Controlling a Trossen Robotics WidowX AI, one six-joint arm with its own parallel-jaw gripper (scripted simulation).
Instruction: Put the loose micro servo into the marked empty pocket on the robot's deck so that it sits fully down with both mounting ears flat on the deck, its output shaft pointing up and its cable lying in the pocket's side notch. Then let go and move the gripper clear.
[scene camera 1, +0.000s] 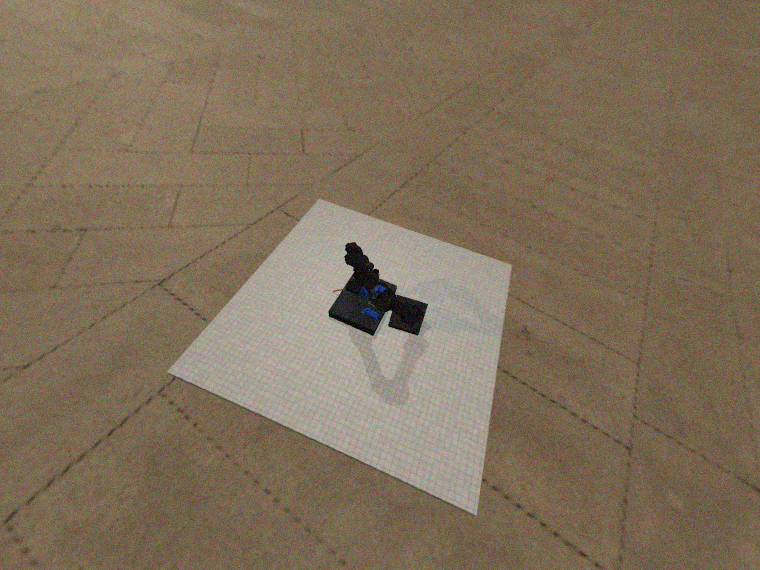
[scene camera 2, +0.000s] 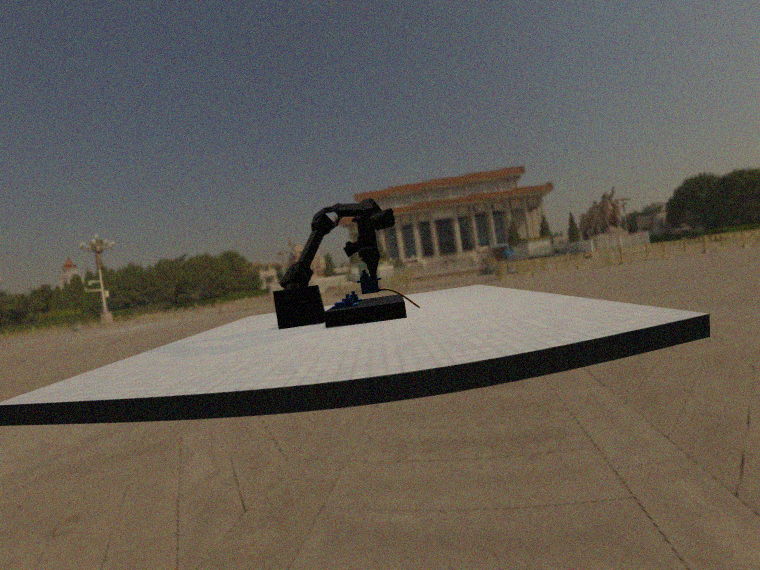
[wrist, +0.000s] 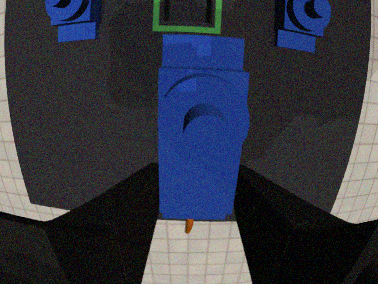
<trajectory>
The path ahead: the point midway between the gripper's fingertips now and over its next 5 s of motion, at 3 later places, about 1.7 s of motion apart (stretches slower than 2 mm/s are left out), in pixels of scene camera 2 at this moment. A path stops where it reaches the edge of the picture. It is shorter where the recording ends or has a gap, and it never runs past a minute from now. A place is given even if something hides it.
My gripper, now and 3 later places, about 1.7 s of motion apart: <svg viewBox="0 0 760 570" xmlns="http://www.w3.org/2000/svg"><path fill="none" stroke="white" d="M373 278L340 284L342 295L342 298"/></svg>
</trajectory>
